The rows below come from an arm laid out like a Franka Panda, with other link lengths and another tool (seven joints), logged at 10 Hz.
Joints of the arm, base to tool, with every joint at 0 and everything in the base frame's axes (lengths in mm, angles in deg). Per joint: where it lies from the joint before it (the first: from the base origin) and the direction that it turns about. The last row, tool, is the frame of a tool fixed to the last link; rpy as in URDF.
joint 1: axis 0 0 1 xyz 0.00 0.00 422.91
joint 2: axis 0 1 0 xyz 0.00 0.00 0.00
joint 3: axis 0 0 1 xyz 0.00 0.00 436.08
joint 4: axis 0 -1 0 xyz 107.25 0.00 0.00
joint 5: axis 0 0 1 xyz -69.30 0.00 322.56
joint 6: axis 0 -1 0 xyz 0.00 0.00 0.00
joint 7: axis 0 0 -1 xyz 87.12 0.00 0.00
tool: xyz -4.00 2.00 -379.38 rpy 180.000 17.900 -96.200
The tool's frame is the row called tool.
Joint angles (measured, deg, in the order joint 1, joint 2, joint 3, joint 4, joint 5, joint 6, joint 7), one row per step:
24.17, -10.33, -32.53, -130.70, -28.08, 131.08, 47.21
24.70, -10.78, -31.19, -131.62, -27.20, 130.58, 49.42
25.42, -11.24, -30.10, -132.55, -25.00, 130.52, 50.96
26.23, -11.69, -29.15, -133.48, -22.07, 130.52, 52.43
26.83, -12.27, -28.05, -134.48, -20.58, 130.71, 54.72
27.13, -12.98, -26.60, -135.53, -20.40, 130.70, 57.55
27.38, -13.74, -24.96, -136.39, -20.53, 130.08, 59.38
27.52, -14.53, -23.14, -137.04, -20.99, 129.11, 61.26
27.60, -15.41, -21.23, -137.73, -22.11, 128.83, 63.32
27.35, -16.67, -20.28, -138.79, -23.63, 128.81, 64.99
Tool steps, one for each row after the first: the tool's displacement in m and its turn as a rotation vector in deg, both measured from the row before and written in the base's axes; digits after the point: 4 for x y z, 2 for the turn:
-0.0052, 0.0199, -0.0051, 1.11, 0.20, -0.77
-0.0043, 0.0249, -0.0057, 2.18, 0.03, -0.78
-0.0055, 0.0271, -0.0060, 2.77, 0.13, -1.17
-0.0049, 0.0210, -0.0035, 1.70, -0.18, -1.23
-0.0061, 0.0155, -0.0020, 0.60, -0.19, -1.04
-0.0084, 0.0135, -0.0011, 0.00, 0.29, 0.10
-0.0087, 0.0112, 0.0005, -0.45, 0.29, 0.20
-0.0041, 0.0098, 0.0030, -0.81, -0.59, 0.54
-0.0056, -0.0010, 0.0026, -0.78, -0.74, -0.03

